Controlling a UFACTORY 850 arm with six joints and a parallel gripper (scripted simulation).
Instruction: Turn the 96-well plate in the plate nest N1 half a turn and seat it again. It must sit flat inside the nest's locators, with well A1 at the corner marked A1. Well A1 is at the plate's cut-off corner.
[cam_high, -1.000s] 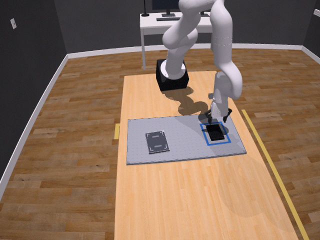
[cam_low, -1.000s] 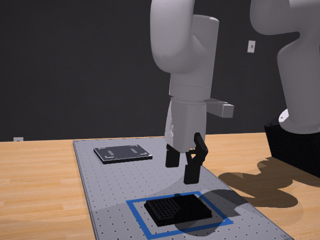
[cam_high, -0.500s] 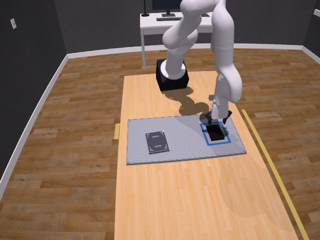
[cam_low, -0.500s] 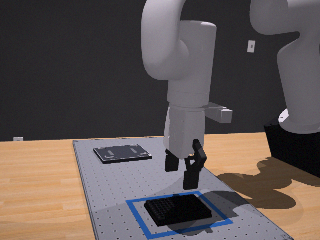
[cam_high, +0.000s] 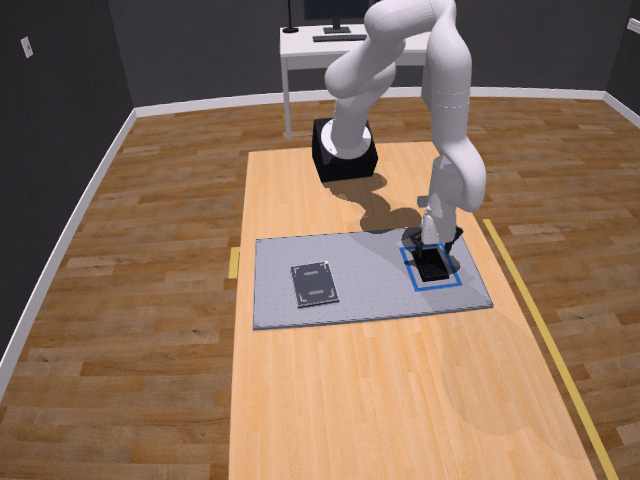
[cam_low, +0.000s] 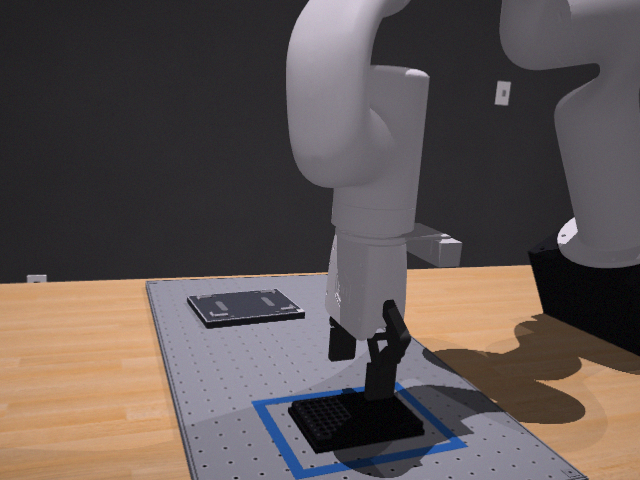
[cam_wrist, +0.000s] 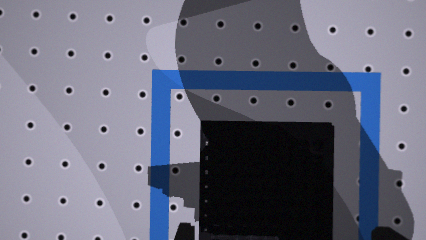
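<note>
My hand is 60 mm above the black 96-well plate. The rest, counted from my hand: plate nest N1: 360 mm to the right, 70 mm ahead, 60 mm below.
</note>
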